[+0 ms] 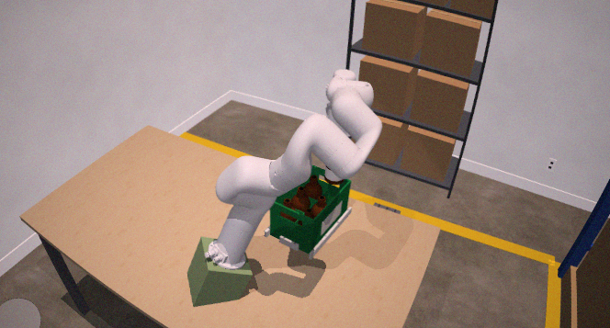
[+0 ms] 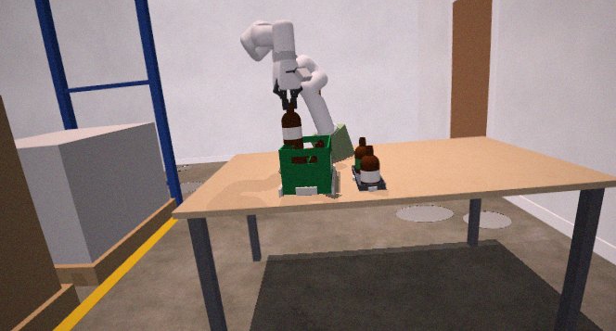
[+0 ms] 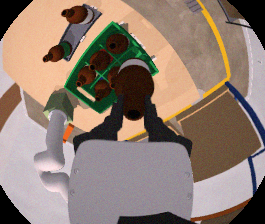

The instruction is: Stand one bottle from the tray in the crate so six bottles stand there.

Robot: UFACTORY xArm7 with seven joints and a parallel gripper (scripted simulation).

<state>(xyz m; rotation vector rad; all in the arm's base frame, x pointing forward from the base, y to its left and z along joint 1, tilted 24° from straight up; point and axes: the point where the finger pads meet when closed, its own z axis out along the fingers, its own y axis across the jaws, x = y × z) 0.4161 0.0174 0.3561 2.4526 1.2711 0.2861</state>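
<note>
The green crate is 90 mm behind my hand, 40 mm to the left of it and 250 mm below it. The rest, counted from my hand: dark tray 120 mm behind, 270 mm to the left, 320 mm below.
</note>
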